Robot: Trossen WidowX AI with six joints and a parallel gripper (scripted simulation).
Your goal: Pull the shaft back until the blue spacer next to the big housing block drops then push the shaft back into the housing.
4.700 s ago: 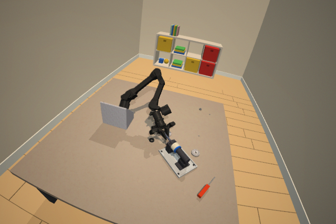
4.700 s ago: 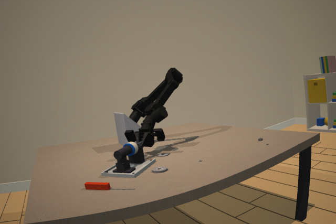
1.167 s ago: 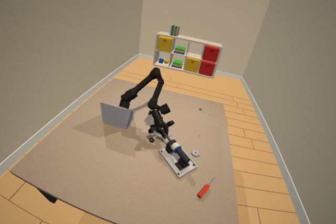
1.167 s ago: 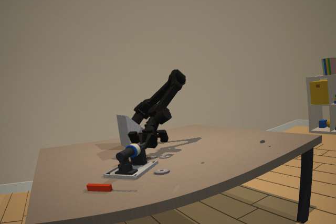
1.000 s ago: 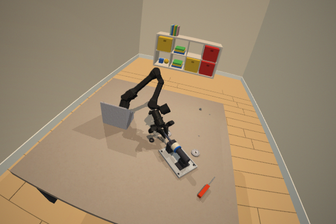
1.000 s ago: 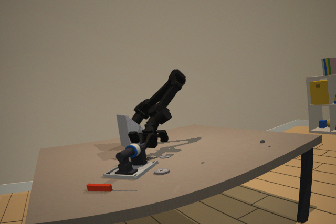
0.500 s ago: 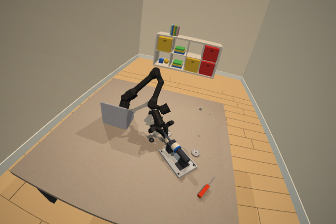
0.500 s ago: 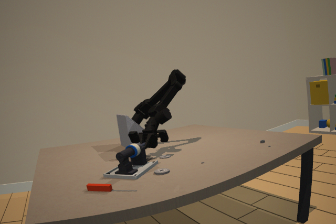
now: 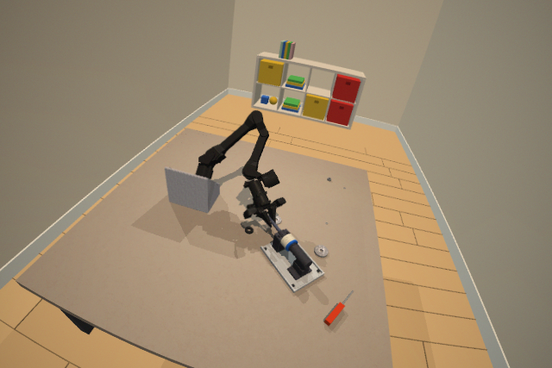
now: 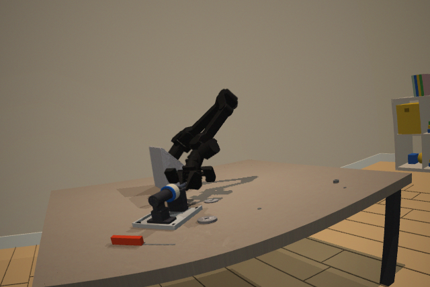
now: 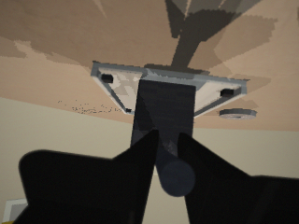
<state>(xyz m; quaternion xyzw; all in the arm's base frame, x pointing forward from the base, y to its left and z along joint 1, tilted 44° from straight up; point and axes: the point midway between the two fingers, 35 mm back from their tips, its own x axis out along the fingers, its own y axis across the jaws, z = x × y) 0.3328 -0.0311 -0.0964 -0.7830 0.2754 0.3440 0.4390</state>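
The thin dark shaft lies 30 mm ahead of my gripper tip, 30 mm to the right of it and 20 mm above it. From my gripper tip the other things lie so: small black ring (100 mm behind, 60 mm below); then blue spacer (80 mm ahead, 90 mm to the right, 20 mm above).
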